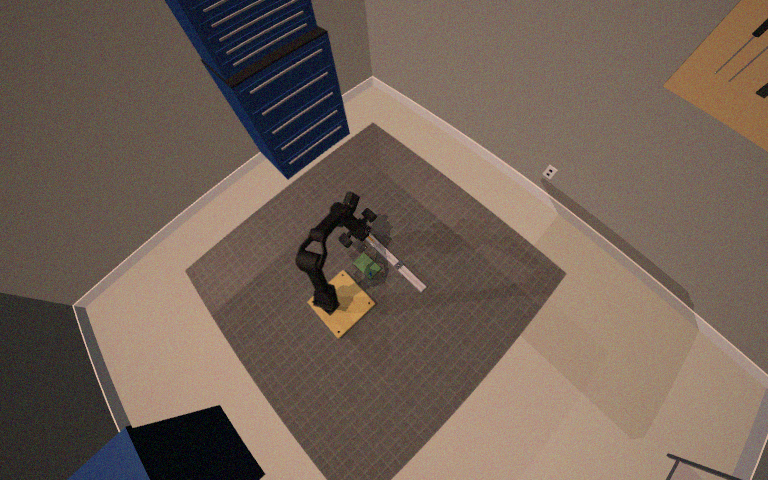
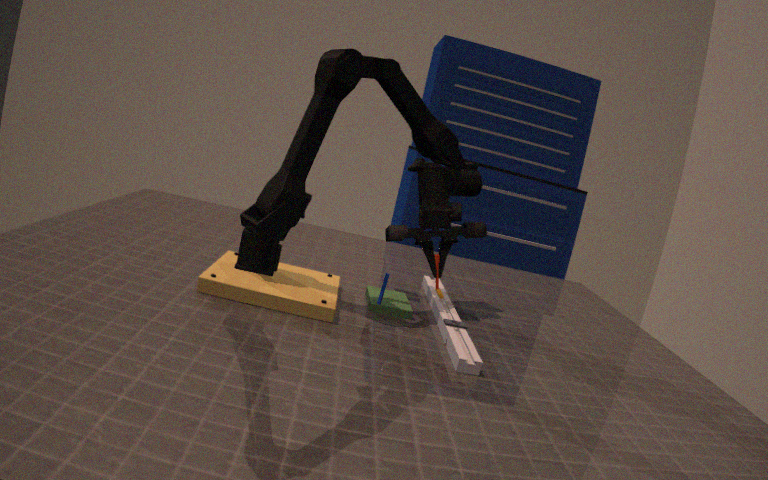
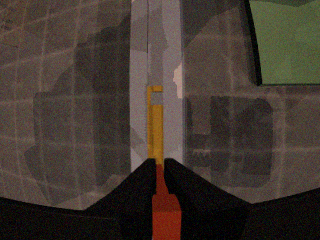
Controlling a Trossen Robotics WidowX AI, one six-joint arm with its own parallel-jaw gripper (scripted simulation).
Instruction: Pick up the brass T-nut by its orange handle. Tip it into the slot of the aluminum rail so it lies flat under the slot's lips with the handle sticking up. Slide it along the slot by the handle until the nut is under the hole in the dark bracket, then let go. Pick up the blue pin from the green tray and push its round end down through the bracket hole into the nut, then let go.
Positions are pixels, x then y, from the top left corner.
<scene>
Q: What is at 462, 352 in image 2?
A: An aluminum rail.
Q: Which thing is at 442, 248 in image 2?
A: My gripper.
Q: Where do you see a green tray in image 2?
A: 393, 303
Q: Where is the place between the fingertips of my gripper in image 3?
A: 159, 166
</scene>
